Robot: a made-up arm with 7 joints. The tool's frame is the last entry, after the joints.
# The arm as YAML. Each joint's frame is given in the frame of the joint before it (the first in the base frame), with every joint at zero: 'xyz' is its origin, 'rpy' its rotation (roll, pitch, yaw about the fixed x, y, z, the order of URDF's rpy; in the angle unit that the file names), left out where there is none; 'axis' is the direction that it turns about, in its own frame. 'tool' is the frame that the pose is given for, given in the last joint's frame.
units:
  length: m
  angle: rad
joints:
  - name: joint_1
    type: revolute
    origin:
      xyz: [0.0, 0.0, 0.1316]
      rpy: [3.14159, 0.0, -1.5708]
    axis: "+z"
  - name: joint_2
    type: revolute
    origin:
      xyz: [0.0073, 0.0, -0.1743]
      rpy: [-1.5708, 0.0, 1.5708]
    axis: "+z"
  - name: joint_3
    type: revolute
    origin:
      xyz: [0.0, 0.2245, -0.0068]
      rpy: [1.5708, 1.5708, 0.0]
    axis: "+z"
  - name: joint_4
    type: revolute
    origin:
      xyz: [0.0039, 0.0, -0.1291]
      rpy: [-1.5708, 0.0, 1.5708]
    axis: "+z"
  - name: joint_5
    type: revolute
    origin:
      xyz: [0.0, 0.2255, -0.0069]
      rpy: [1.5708, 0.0, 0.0]
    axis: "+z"
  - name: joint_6
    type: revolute
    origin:
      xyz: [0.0, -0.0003, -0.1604]
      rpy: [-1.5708, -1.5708, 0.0]
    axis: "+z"
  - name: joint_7
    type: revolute
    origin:
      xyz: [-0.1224, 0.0, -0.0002]
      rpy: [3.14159, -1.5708, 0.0]
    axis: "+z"
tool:
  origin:
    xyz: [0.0, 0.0, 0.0]
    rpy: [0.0, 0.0, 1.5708]
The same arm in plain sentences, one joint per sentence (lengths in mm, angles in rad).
The arm has seven revolute joints in a row. What follows holds with every joint at zero, and every direction is one of the base frame's. Joint 1 is mounted 131.6 mm along +z from the base frame's origin and turns about -z. Joint 2 is mounted 7.3 mm along -y and 174.3 mm along +z from joint 1 and turns about +y. Joint 3 is mounted 6.8 mm along -y and 224.5 mm along +z from joint 2 and turns about -z. Joint 4 is mounted 3.9 mm along -y and 129.1 mm along +z from joint 3 and turns about +y. Joint 5 is mounted 6.9 mm along -y and 225.5 mm along +z from joint 4 and turns about -z. Joint 6 is mounted 0.3 mm along -y and 160.4 mm along +z from joint 5 and turns about +y. Joint 7 is mounted 0.2 mm along -y and 122.4 mm along +z from joint 6 and turns about -z. The tool frame, which is the frame that the pose is given for, is mounted at the same point as joint 7; its axes are the base frame's turned by roll -3.1416, pitch 0 and yaw 0 rad (as in URDF: about the fixed x, then y, then z).
